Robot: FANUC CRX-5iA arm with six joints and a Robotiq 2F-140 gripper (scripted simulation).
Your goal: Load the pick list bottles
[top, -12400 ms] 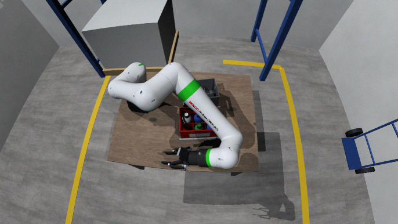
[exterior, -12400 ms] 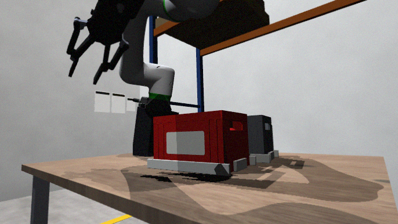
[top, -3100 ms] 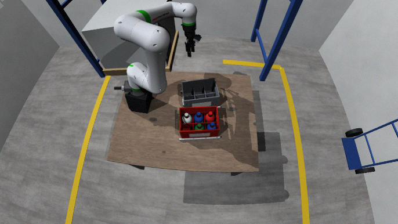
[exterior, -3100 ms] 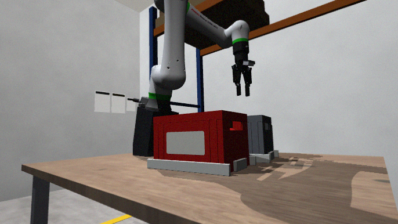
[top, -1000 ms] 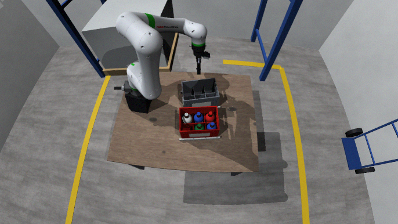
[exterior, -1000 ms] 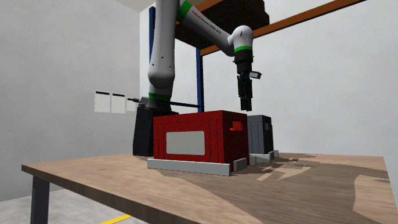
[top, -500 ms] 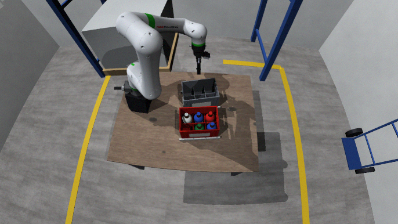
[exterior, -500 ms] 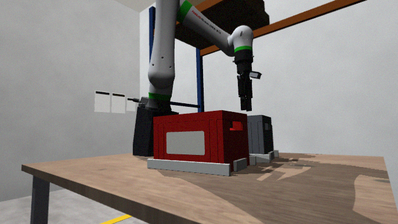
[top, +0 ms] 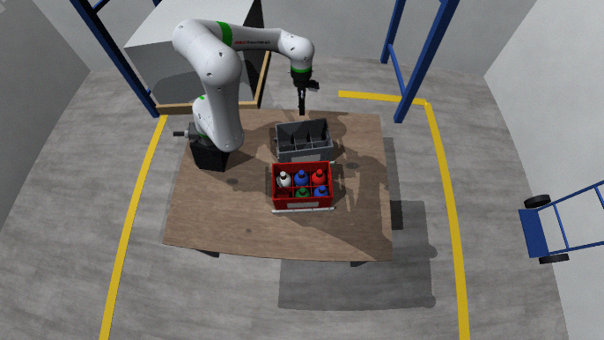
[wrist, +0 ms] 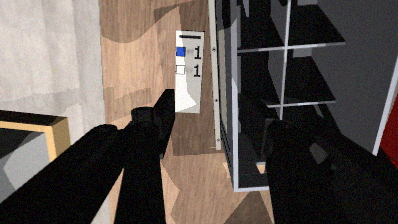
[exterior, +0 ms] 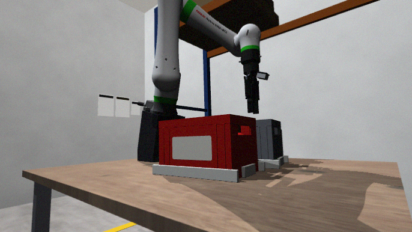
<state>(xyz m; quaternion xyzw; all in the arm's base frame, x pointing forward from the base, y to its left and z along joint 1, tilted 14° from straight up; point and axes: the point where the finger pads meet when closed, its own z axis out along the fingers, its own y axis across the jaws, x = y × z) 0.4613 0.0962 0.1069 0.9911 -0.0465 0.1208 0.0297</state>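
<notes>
Right now my hand is 420 mm to the left of the blue bottle, 170 mm above it and 30 mm short of it. The rest, counted from my hand: grey crate 170 mm below, 120 mm to the right, 10 mm behind; then red bottle 330 mm to the right, 170 mm below, 30 mm ahead; then pick list 250 mm below, 20 mm to the left, 10 mm behind.
</notes>
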